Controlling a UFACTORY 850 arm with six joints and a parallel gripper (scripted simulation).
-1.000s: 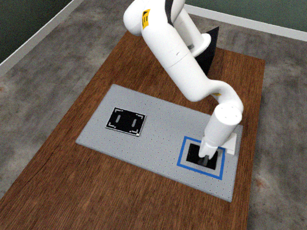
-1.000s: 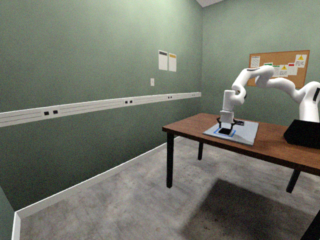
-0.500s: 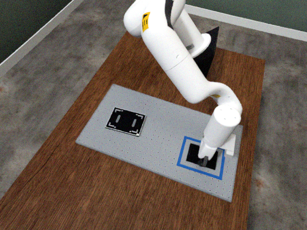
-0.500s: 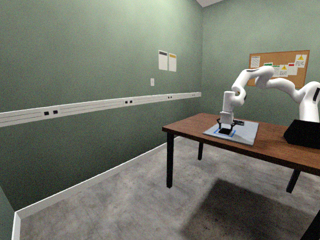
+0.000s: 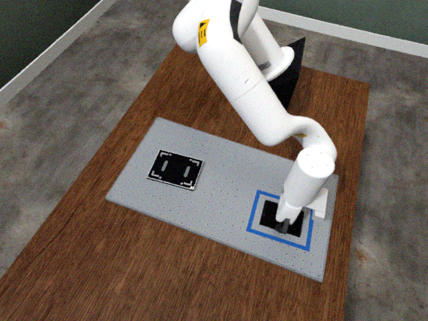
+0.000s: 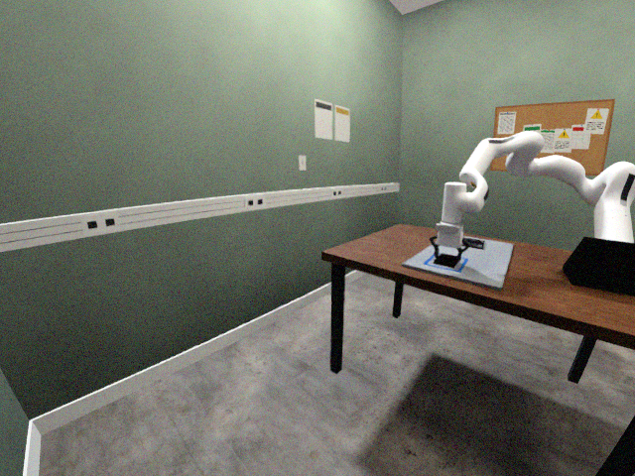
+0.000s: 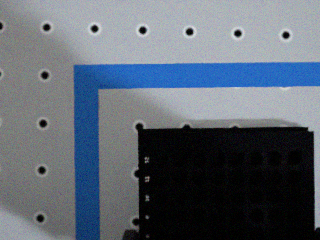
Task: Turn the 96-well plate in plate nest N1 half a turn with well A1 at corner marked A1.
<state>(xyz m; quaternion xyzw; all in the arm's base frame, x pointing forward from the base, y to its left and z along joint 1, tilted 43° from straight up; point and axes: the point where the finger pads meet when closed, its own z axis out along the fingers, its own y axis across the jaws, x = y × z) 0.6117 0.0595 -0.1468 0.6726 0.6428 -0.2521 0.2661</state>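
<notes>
The black 96-well plate lies 1 cm below my hand. Round my hand: plate nest N1 (7 cm behind, 38 cm to the right, 1 cm below).
</notes>
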